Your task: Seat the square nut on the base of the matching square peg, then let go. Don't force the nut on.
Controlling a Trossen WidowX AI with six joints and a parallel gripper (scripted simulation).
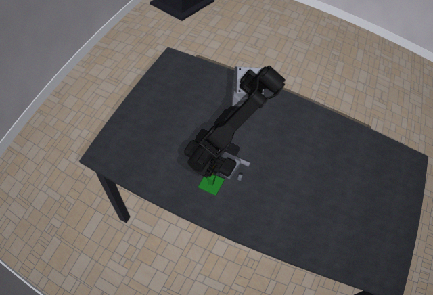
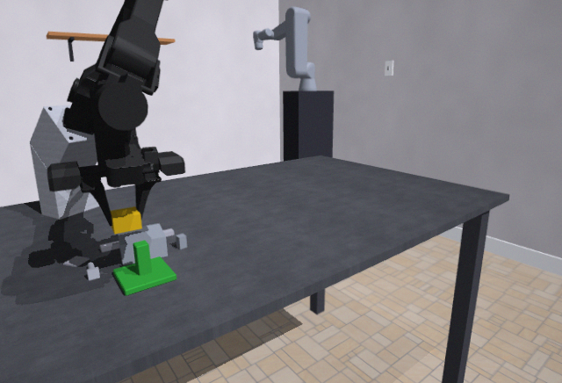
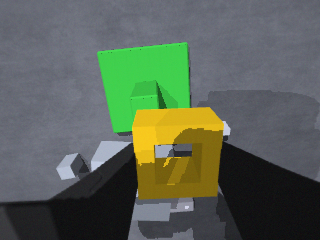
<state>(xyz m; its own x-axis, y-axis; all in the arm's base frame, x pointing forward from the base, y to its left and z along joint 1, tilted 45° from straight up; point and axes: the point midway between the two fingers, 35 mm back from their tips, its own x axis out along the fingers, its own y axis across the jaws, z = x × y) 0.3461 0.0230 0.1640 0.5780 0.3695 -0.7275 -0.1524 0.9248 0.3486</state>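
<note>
Now: hand 9 cm past the grey square nut, 2 cm to the right of it and 11 cm above it. Also, from my hand: flat tile: 10 cm behind, 10 cm to the right, 13 cm below.
</note>
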